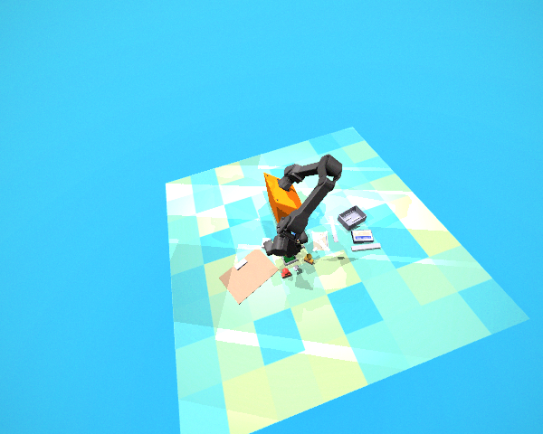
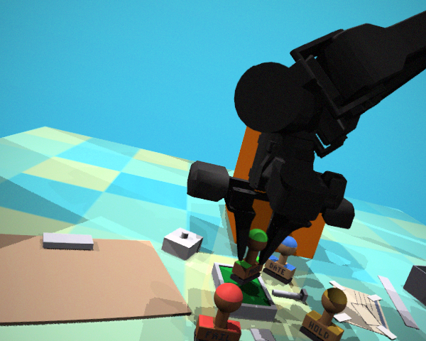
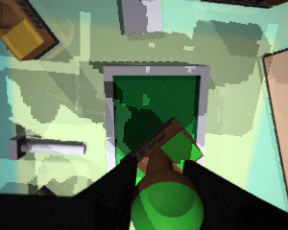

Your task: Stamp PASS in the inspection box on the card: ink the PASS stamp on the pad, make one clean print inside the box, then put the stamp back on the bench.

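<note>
Right now the green ink pad is 40 mm below my gripper tip. The rest, counted from my gripper tip: bolt (30 mm behind, 70 mm to the left, 40 mm below); blue date stamp (70 mm behind, 60 mm to the left, 30 mm below); green-knobbed stamp (right at my gripper tip).
</note>
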